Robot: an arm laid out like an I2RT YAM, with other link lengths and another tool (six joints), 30 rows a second.
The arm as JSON. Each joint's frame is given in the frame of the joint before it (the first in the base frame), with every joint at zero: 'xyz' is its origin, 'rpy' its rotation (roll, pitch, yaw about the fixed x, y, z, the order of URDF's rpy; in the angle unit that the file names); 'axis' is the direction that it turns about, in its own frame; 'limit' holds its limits. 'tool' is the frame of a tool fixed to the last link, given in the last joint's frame.
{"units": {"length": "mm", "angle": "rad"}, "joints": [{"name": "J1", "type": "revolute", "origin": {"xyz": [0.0, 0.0, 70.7], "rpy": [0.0, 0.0, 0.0]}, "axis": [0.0, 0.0, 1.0], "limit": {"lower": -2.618, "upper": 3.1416}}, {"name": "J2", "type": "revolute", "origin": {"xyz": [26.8, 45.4, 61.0], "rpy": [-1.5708, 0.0, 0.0]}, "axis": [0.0, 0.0, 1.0], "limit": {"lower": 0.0, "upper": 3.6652}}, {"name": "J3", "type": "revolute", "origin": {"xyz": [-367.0, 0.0, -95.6], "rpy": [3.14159, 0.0, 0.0]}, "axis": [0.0, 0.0, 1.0], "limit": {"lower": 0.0, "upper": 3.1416}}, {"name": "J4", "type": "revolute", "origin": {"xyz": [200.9, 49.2, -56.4], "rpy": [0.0, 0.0, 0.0]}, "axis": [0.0, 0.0, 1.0], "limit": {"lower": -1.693, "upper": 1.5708}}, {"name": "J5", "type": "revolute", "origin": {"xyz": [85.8, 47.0, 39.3], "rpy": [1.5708, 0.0, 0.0]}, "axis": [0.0, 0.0, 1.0], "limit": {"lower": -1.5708, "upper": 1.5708}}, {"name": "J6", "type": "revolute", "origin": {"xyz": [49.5, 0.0, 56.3], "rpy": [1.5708, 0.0, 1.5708]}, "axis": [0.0, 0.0, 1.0], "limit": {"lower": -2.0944, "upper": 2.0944}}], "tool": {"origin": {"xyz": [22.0, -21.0, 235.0], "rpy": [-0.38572, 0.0, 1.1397]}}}
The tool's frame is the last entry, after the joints.
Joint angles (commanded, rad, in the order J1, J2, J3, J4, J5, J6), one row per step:
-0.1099 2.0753 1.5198 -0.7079 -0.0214 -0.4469
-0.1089 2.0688 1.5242 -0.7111 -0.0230 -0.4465
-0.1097 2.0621 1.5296 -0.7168 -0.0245 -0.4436
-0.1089 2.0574 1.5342 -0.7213 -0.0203 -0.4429
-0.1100 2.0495 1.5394 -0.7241 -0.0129 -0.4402
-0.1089 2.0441 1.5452 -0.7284 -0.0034 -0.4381
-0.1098 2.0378 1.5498 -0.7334 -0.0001 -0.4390
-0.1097 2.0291 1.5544 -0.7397 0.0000 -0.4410
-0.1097 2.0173 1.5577 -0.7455 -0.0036 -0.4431
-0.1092 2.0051 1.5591 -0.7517 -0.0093 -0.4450
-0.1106 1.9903 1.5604 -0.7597 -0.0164 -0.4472
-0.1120 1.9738 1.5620 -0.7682 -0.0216 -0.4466
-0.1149 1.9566 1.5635 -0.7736 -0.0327 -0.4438
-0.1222 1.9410 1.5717 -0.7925 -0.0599 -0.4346
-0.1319 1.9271 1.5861 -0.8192 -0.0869 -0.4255
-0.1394 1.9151 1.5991 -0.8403 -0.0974 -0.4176
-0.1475 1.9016 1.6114 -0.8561 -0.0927 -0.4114
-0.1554 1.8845 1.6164 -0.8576 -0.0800 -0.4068
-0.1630 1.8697 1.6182 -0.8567 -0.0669 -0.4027
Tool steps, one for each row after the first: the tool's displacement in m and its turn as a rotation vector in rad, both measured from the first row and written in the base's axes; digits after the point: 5 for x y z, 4 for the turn. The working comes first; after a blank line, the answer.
Tool pose at each row, in the base's axes (x y z in m, rotation vector in rad; the steps are taken from these numbers as rounded here):
0.52383 -0.09580 0.04153 -1.1813 2.7468 0.3420
0.52523 -0.09498 0.04582 -1.1815 2.7393 0.3378
0.52595 -0.09514 0.05022 -1.1758 2.7344 0.3352
0.52655 -0.09600 0.05355 -1.1745 2.7334 0.3264
0.52787 -0.09893 0.05896 -1.1662 2.7317 0.3097
0.52883 -0.10122 0.06315 -1.1618 2.7328 0.2933
0.52916 -0.10266 0.06726 -1.1603 2.7305 0.2842
0.52937 -0.10260 0.07239 -1.1622 2.7244 0.2779
0.52950 -0.10153 0.07868 -1.1646 2.7138 0.2742
0.52882 -0.09950 0.08442 -1.1682 2.7031 0.2746
0.52740 -0.09800 0.09115 -1.1699 2.6918 0.2758
0.52579 -0.09710 0.09873 -1.1670 2.6814 0.2743
0.52509 -0.09547 0.10707 -1.1602 2.6653 0.2774
0.52221 -0.09150 0.11486 -1.1438 2.6486 0.3075
0.51855 -0.08870 0.12294 -1.1248 2.6354 0.3392
0.51575 -0.08950 0.13033 -1.1062 2.6305 0.3496
0.51374 -0.09501 0.13887 -1.0850 2.6312 0.3366
0.51338 -0.10292 0.14880 -1.0634 2.6283 0.3054
0.51254 -0.11071 0.15687 -1.0426 2.6276 0.2762

0.00140 0.00082 0.00429 0.0007 -0.0078 0.0011
0.00212 0.00066 0.00869 0.0024 -0.0143 -0.0019
0.00272 -0.00020 0.01202 -0.0019 -0.0187 -0.0031
0.00404 -0.00313 0.01743 -0.0091 -0.0282 -0.0092
0.00500 -0.00542 0.02162 -0.0181 -0.0342 -0.0131
0.00533 -0.00686 0.02573 -0.0221 -0.0397 -0.0142
0.00554 -0.00680 0.03086 -0.0236 -0.0465 -0.0124
0.00567 -0.00573 0.03715 -0.0218 -0.0562 -0.0093
0.00499 -0.00370 0.04289 -0.0179 -0.0641 -0.0052
0.00357 -0.00220 0.04962 -0.0129 -0.0728 -0.0021
0.00196 -0.00130 0.05720 -0.0090 -0.0829 -0.0024
0.00126 0.00033 0.06554 0.0007 -0.0973 -0.0040
-0.00162 0.00430 0.07333 0.0283 -0.1051 -0.0103
-0.00528 0.00710 0.08141 0.0560 -0.1096 -0.0190
-0.00808 0.00630 0.08880 0.0677 -0.1146 -0.0300
-0.01009 0.00079 0.09734 0.0638 -0.1243 -0.0452
-0.01045 -0.00712 0.10727 0.0507 -0.1436 -0.0611
-0.01129 -0.01491 0.11534 0.0374 -0.1598 -0.0769

